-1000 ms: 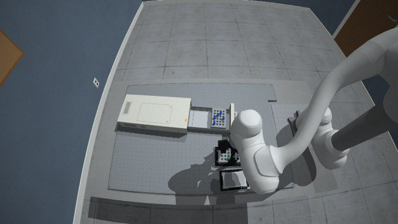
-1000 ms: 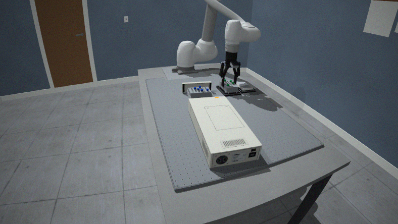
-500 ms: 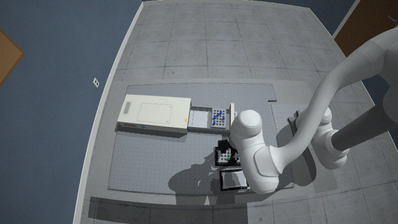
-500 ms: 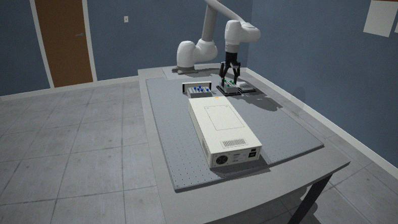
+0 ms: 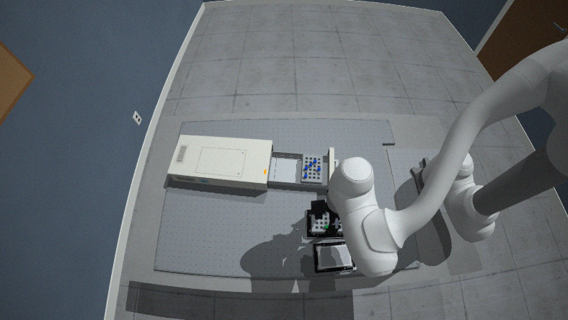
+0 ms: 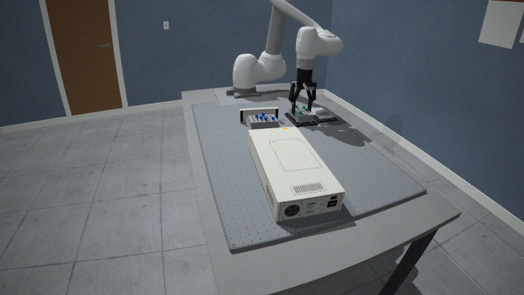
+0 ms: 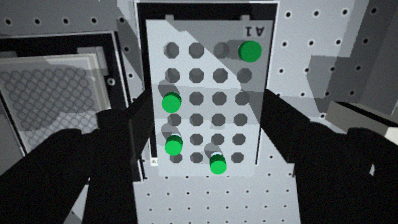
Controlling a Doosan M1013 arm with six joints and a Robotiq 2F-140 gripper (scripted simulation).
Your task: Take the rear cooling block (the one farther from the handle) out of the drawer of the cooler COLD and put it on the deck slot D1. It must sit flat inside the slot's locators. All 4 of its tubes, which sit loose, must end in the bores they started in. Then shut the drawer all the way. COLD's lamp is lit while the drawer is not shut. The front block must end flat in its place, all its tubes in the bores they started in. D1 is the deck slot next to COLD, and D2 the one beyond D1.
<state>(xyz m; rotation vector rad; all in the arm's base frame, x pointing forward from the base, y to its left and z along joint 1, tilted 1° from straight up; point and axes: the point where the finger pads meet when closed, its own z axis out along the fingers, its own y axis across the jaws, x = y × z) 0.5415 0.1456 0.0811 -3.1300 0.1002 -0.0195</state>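
Right now the deck slot D1 is 60 mm below my hand. Round my hand: tube: 20 mm ahead, 220 mm to the right, 20 mm below; then drawer: 80 mm ahead, 240 mm to the right, 30 mm below; then cooler COLD: 260 mm ahead, 260 mm to the right, 20 mm below.
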